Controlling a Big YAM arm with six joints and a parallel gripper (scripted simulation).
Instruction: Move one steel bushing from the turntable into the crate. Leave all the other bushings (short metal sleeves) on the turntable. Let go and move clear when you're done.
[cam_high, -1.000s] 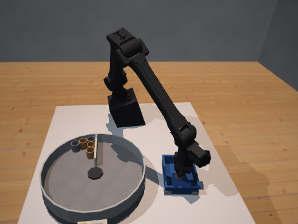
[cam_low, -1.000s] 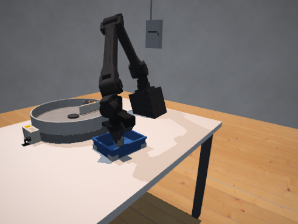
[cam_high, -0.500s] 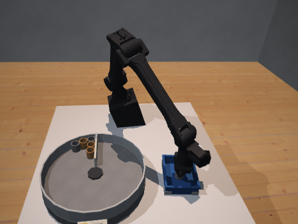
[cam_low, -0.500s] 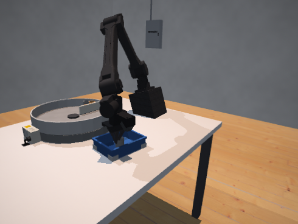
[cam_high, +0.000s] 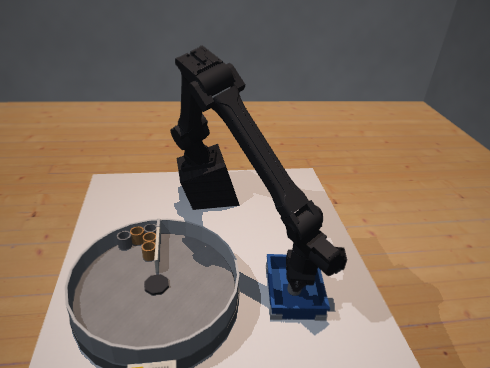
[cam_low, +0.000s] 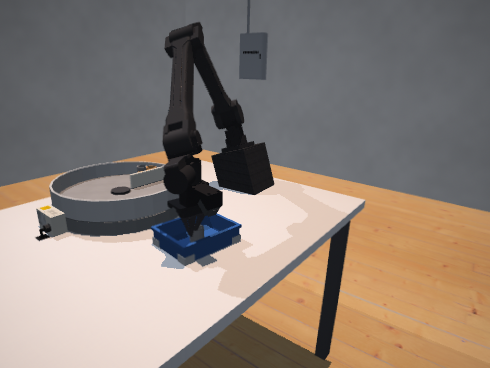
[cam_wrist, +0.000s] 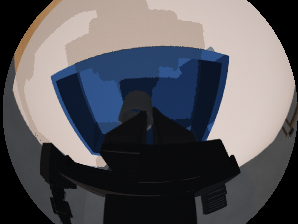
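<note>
Now: the blue crate 2 cm behind my hand and 1 cm below it. From my hand the other things lie so: grey round turntable: 3 cm ahead, 37 cm to the right, 2 cm above.
</note>
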